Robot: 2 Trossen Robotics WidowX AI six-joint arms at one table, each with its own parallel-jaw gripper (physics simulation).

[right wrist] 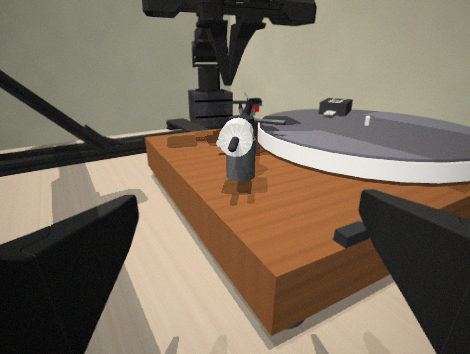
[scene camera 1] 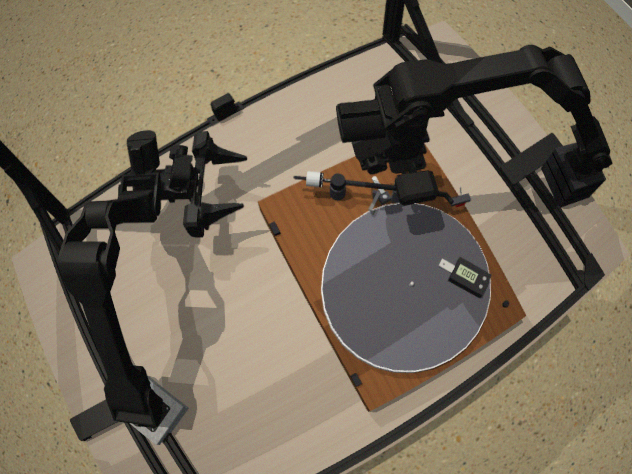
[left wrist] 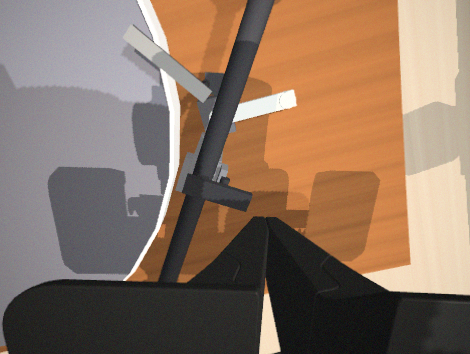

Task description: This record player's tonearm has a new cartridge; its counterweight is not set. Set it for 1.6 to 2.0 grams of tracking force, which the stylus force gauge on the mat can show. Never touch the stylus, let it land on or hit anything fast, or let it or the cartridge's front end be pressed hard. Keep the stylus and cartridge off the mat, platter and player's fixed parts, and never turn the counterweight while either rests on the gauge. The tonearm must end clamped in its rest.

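Frame: origin at the left arm's base, x ahead, y left, z up, level; centimetres.
Seen in the pictures: left gripper, fingertip midpoint: (right wrist: 227,85) (scene camera 1: 400,167) (left wrist: 263,228); right gripper, fingertip midpoint: (right wrist: 249,203) (scene camera 1: 245,181); left arm's base, link origin: (right wrist: 209,90) (scene camera 1: 581,163); right arm's base, link origin: (scene camera 1: 148,409).
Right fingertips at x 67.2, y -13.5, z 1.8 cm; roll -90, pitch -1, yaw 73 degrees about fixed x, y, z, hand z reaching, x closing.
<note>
Pixels of each thing's top centre, then the offset from my right fingertips to it. "*": a spot on its surface instead. Level surfaces: height alone.
- dark clip bar, top centre: (left wrist: 217,194) dx -25.1, dy +8.3, dz +0.7 cm
- white counterweight, top centre: (right wrist: 237,119) (scene camera 1: 314,176) dx -11.5, dy +3.2, dz +1.0 cm
- headshell, top centre: (scene camera 1: 460,198) dx -35.2, dy +13.9, dz -0.4 cm
- force gauge, top centre: (scene camera 1: 465,272) (right wrist: 335,101) dx -30.9, dy +26.7, dz -0.6 cm
- mat, surface height: dz -2.6 cm
- white lever, top centre: (left wrist: 261,106) dx -22.4, dy +6.0, dz -3.6 cm
- grey lift bar, top centre: (left wrist: 168,65) (right wrist: 268,119) dx -20.1, dy +9.8, dz -0.9 cm
- pivot post, surface spot: (right wrist: 240,167) * dx -13.8, dy +4.3, dz -3.8 cm
- spindle, surface spot: (right wrist: 367,120) (scene camera 1: 410,283) * dx -21.3, dy +25.0, dz -1.9 cm
The tonearm (scene camera 1: 365,184) (left wrist: 220,120) runs over the rest, where a dark clip bar (left wrist: 230,196) lies across its tube. The white counterweight (scene camera 1: 314,179) (right wrist: 243,131) sits on its rear end. The headshell (scene camera 1: 460,198) with the red cartridge is at the other end, off the mat. The stylus is too small to make out. The force gauge (scene camera 1: 467,275) (right wrist: 336,106) lies on the mat (scene camera 1: 357,326) and seems to read 0.00. My left gripper (left wrist: 263,228) (right wrist: 227,85) is shut and empty, above the tonearm, beside the clip bar in its wrist view. My right gripper (scene camera 1: 244,182) (right wrist: 249,203) is open and empty, beyond the counterweight end.
The wooden plinth (scene camera 1: 296,224) (right wrist: 200,185) carries the platter. A white lever (left wrist: 260,107) and a grey lift bar (left wrist: 170,65) stand by the tonearm tube. The pivot post (scene camera 1: 337,186) (right wrist: 240,167) stands near the counterweight. The spindle (scene camera 1: 411,283) (right wrist: 367,120) sticks up from the mat.
</note>
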